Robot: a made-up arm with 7 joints. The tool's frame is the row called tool.
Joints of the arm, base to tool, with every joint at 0 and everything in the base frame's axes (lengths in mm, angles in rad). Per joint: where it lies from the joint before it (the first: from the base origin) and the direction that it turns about. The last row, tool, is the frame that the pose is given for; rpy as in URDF.
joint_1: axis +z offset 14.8 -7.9 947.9
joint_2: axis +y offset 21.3 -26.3 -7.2
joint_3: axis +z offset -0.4 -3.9 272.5
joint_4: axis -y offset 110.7 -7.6 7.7
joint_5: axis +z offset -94.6 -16 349
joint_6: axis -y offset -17.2 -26 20.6
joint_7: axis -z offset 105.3 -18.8 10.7
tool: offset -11.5 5 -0.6 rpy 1.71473 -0.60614 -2.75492
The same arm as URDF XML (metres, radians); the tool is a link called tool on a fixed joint. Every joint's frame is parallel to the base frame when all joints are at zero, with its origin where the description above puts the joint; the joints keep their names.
<robot name="arm">
  <joint name="tool_joint" type="fixed">
    <parent link="link7"/>
    <child link="tool"/>
    <origin xyz="-0.0115 0.005 -0.0006" rpy="1.7147 -0.6061 -2.7549"/>
  </joint>
  <joint name="joint_7" type="continuous">
    <parent link="link6"/>
    <child link="link7"/>
    <origin xyz="0.1053 -0.0188 0.0107" rpy="0 0 0"/>
    <axis xyz="0 0 -1"/>
  </joint>
  <joint name="joint_6" type="continuous">
    <parent link="link5"/>
    <child link="link6"/>
    <origin xyz="-0.0172 -0.026 0.0206" rpy="0 0 0"/>
    <axis xyz="0 -1 0"/>
  </joint>
  <joint name="joint_5" type="continuous">
    <parent link="link4"/>
    <child link="link5"/>
    <origin xyz="-0.0946 -0.016 0.349" rpy="0 0 0"/>
    <axis xyz="0 0 1"/>
  </joint>
  <joint name="joint_4" type="continuous">
    <parent link="link3"/>
    <child link="link4"/>
    <origin xyz="0.1107 -0.0076 0.0077" rpy="0 0 0"/>
    <axis xyz="0 -1 0"/>
  </joint>
  <joint name="joint_3" type="continuous">
    <parent link="link2"/>
    <child link="link3"/>
    <origin xyz="-0.0004 -0.0039 0.2725" rpy="0 0 0"/>
    <axis xyz="0 0 1"/>
  </joint>
  <joint name="joint_2" type="continuous">
    <parent link="link1"/>
    <child link="link2"/>
    <origin xyz="0.0213 -0.0263 -0.0072" rpy="0 0 0"/>
    <axis xyz="0 1 0"/>
  </joint>
  <joint name="joint_1" type="continuous">
    <parent link="base_link"/>
    <child link="link1"/>
    <origin xyz="0.0148 -0.0079 0.9479" rpy="0 0 0"/>
    <axis xyz="0 0 1"/>
  </joint>
  <link name="base_link"/>
  <link name="link1"/>
  <link name="link2"/>
  <link name="link3"/>
  <link name="link4"/>
  <link name="link5"/>
  <link name="link6"/>
  <link name="link7"/>
  <link name="tool"/>
</robot>

